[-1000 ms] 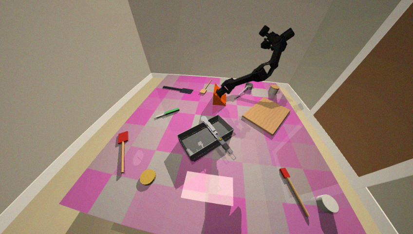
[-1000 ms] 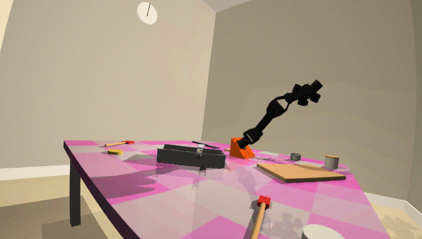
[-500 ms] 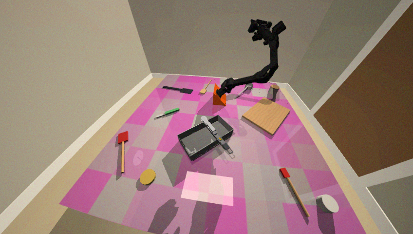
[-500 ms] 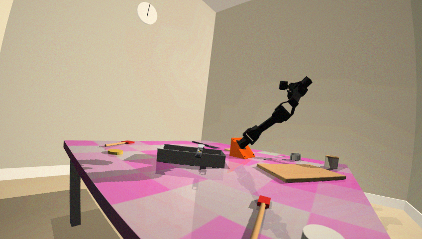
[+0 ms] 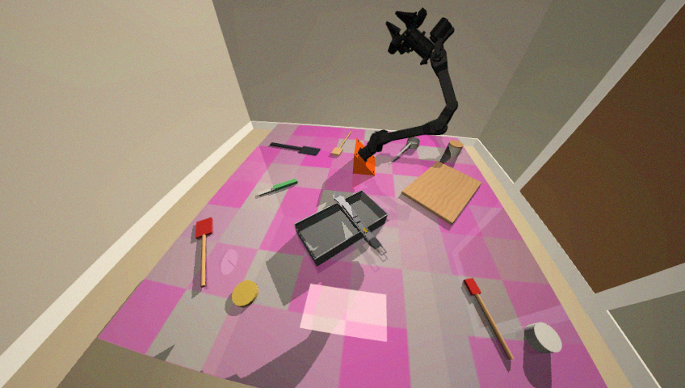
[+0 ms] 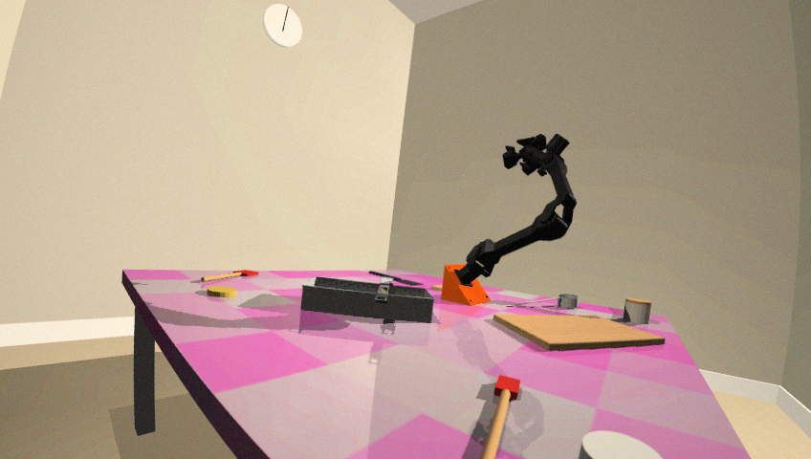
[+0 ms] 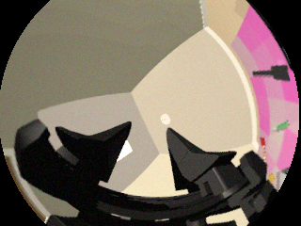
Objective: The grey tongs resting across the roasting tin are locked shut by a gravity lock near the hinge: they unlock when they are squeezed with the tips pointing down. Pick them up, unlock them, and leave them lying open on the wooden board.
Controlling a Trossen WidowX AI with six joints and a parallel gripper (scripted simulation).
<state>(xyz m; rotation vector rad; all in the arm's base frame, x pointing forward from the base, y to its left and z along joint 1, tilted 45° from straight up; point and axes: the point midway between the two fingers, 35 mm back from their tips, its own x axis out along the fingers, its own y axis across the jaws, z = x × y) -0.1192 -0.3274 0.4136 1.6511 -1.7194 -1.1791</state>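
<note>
My gripper tip is 620 mm short of the yellow lock piece, 530 mm above it and 60 mm to the right of it. The rest, counted from my gripper tip: beige cup: 560 mm below, 470 mm to the left, 100 mm behind; then wooden board: 590 mm below, 380 mm to the left, 250 mm ahead; then roasting tin: 590 mm ahead, 570 mm below, 30 mm to the right.
</note>
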